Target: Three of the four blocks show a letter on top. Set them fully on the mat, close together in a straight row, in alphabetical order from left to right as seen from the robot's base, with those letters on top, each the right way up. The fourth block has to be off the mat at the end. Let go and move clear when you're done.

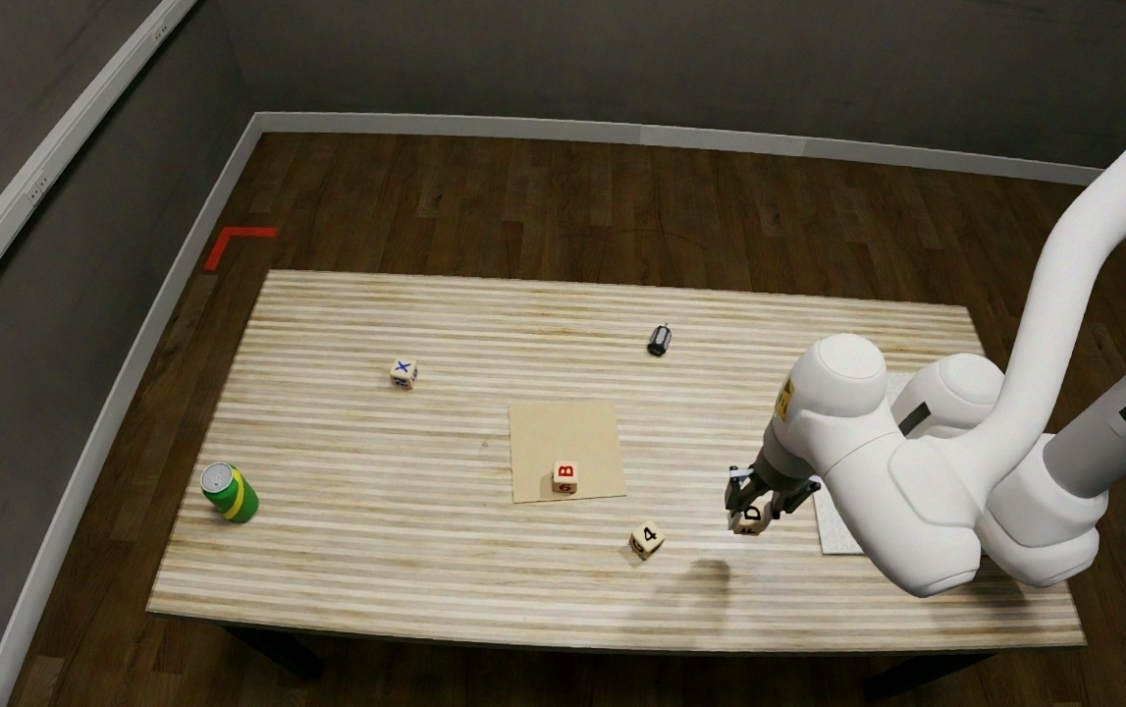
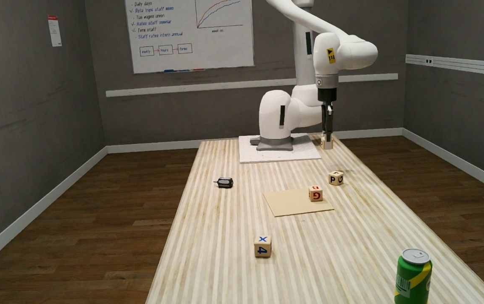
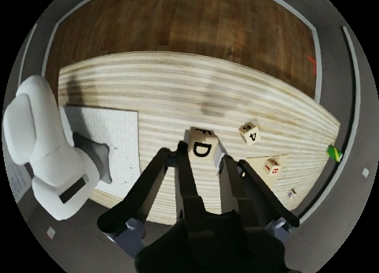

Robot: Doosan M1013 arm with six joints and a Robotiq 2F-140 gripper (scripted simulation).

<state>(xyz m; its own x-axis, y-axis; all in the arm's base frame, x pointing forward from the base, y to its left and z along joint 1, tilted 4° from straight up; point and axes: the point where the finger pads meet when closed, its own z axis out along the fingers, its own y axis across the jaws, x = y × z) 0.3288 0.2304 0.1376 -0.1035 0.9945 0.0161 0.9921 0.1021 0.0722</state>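
Right now the tan mat is 310 mm ahead of my hand, 130 mm to the right of it and 130 mm below it. Round my hand: black object 410 mm to the right, 170 mm ahead, 120 mm below.
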